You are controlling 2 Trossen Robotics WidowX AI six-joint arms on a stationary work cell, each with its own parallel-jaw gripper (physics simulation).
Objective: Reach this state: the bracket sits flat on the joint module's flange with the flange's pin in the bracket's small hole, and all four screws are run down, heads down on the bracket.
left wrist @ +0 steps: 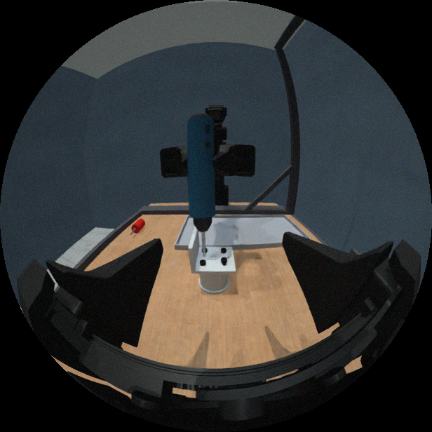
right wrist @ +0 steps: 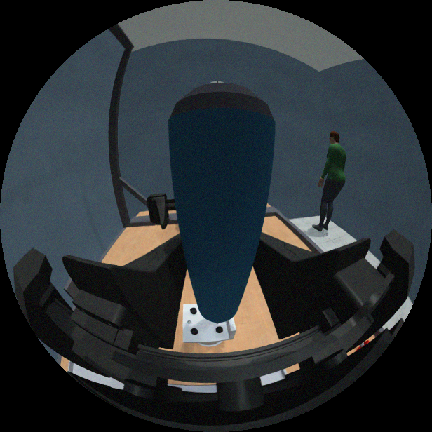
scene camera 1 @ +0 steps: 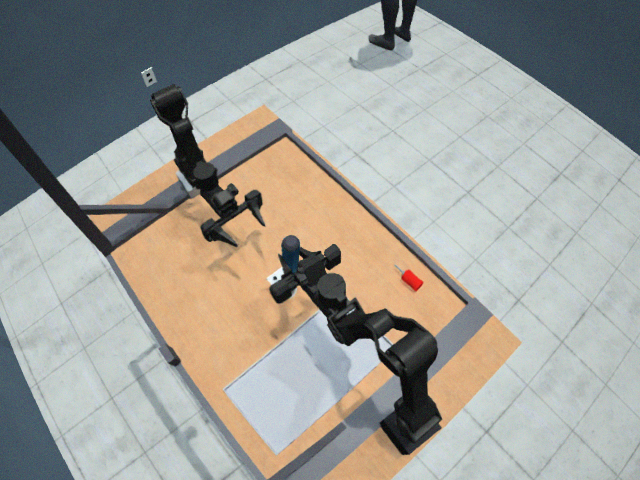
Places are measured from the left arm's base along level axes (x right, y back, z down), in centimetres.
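Pixels of known places: left gripper, fingertip midpoint: [scene camera 1: 251, 235]; right arm's base, link origin: [scene camera 1: 412, 424].
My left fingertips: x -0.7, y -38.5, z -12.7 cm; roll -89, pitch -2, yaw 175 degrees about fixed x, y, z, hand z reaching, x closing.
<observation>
For each thing: its top centre in the pictures, then the offset to it from my left fingertips.
- blue electric screwdriver, top centre: [scene camera 1: 286, 237] dx -3.7, dy -12.8, dz -13.4 cm
- grey tray, top centre: [scene camera 1: 310, 369] dx +6.4, dy -34.5, dz +15.4 cm
- red screwdriver, top centre: [scene camera 1: 408, 273] dx -31.7, dy -29.5, dz +13.6 cm
The silver bracket [scene camera 1: 279, 271] [left wrist: 214, 256] [right wrist: 206, 332] lies flat on the round joint module [left wrist: 214, 283], its upright wall at the plate's left in the left wrist view. Four dark screw heads show on it there; the front right screw [left wrist: 224, 260] looks slightly taller. A small round spot [right wrist: 189, 322] shows near the plate's left edge; I cannot tell the pin's fit. My right gripper [scene camera 1: 292, 264] [left wrist: 198, 163] is shut on the blue electric screwdriver [scene camera 1: 291, 252] [left wrist: 201, 187] [right wrist: 221, 175], upright, its bit at the back left screw. My left gripper [scene camera 1: 250, 235] [left wrist: 223, 242] is open and empty, facing the module.
A grey tray [scene camera 1: 273, 397] [left wrist: 265, 231] lies on the table beneath the right arm. A red screwdriver [scene camera 1: 412, 280] [left wrist: 138, 226] lies near the table's right edge in scene camera 1. A dark frame post [scene camera 1: 46, 175] rises at the left. A person [right wrist: 335, 165] stands beyond the table.
</observation>
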